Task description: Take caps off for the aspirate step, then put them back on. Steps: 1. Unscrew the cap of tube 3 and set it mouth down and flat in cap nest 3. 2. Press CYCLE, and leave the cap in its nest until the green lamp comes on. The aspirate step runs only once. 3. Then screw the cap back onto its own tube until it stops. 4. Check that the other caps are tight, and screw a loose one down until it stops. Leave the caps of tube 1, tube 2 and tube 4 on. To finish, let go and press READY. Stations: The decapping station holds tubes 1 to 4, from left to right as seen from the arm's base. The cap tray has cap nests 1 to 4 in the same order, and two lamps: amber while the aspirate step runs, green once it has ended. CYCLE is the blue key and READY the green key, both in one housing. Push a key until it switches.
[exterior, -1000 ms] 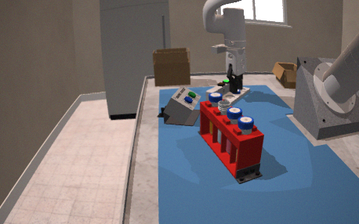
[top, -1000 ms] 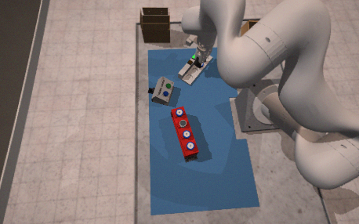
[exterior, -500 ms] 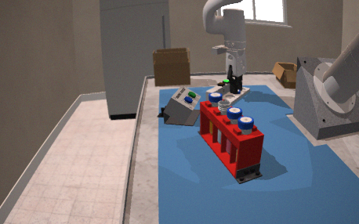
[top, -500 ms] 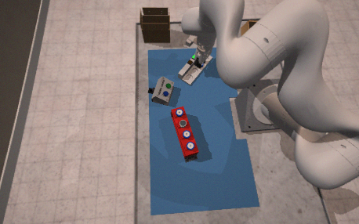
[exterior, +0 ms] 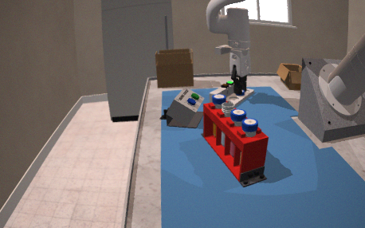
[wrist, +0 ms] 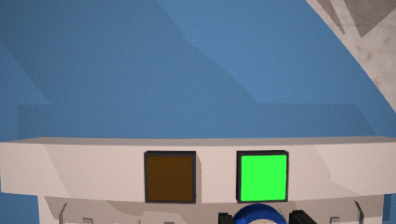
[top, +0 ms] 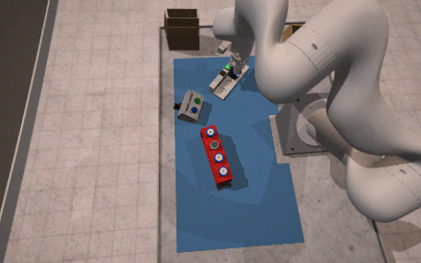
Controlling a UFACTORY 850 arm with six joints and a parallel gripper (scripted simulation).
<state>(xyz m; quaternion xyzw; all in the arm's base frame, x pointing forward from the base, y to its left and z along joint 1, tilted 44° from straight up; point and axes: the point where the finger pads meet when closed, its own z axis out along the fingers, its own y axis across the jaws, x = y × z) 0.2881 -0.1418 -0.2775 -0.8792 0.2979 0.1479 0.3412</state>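
Right now my hand is 13 cm short of the cap marked 4, 32 cm to the right of it and 8 cm below it. Round my hand: blue cap 2 cm below; green key 18 cm ahead, 16 cm to the left, 3 cm above; grey key housing 20 cm ahead, 18 cm to the left, 1 cm above.
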